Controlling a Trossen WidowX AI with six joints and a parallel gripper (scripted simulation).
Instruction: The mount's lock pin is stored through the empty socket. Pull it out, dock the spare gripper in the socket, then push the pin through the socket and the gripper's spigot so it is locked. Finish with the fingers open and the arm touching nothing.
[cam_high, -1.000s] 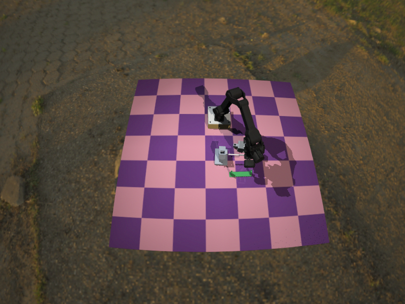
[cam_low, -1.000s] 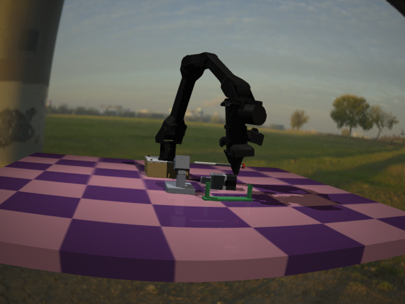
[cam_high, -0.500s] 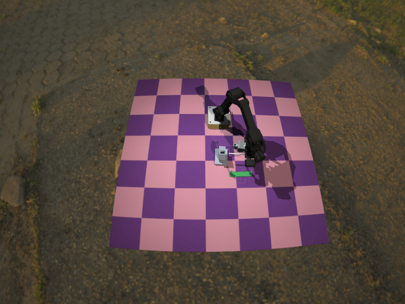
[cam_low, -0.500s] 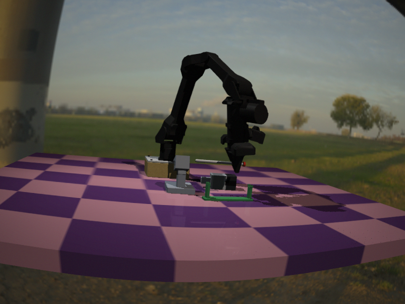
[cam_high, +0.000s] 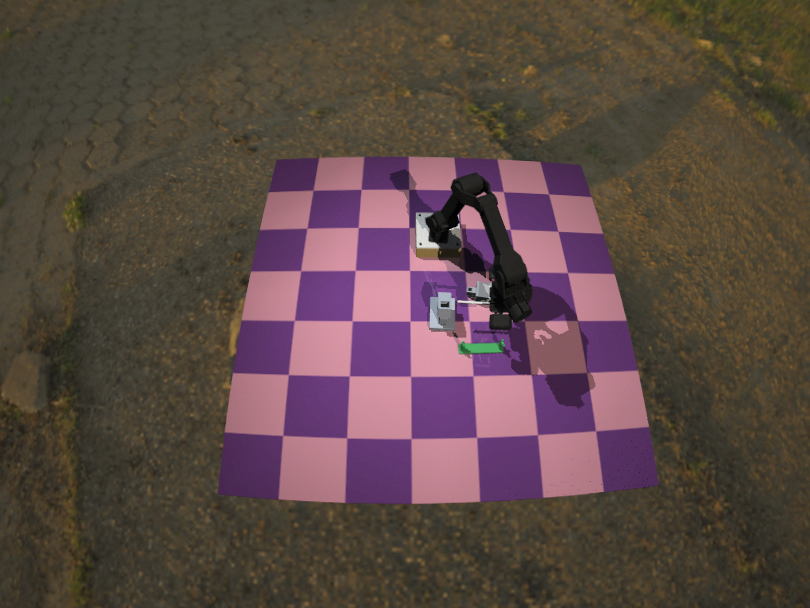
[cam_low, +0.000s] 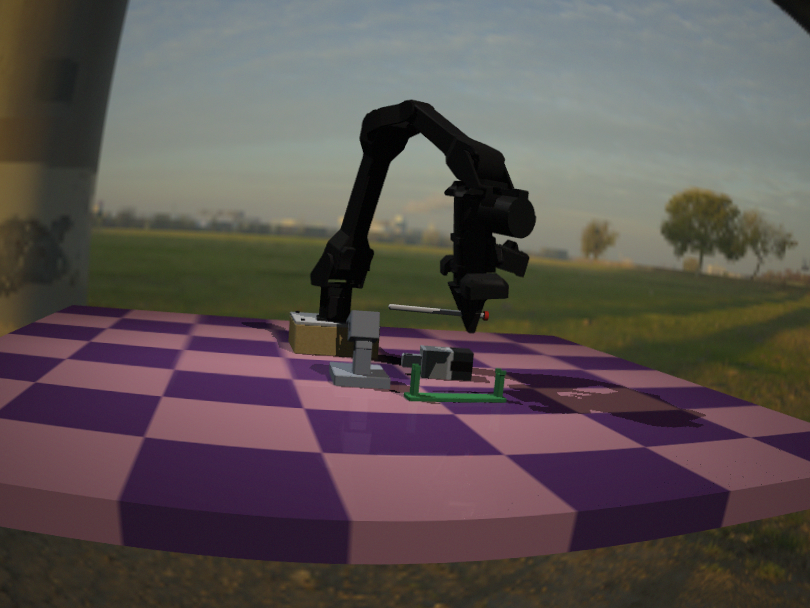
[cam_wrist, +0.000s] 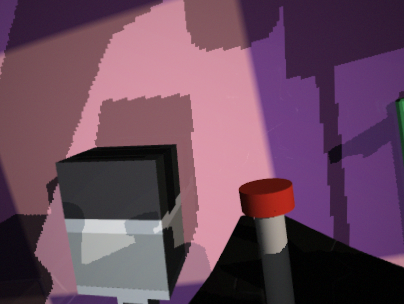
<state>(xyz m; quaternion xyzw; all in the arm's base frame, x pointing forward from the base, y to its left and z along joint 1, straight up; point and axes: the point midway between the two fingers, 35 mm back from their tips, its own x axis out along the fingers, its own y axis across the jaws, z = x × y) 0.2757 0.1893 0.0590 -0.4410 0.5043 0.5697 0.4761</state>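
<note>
The green rack lies 110 mm ahead of my gripper tip, 30 mm to the right of it and 60 mm below it. Round my gripper tip: spare gripper (80 mm behind, 30 mm to the right, 60 mm below); then grey mount (10 mm ahead, 160 mm to the right, 30 mm below).
</note>
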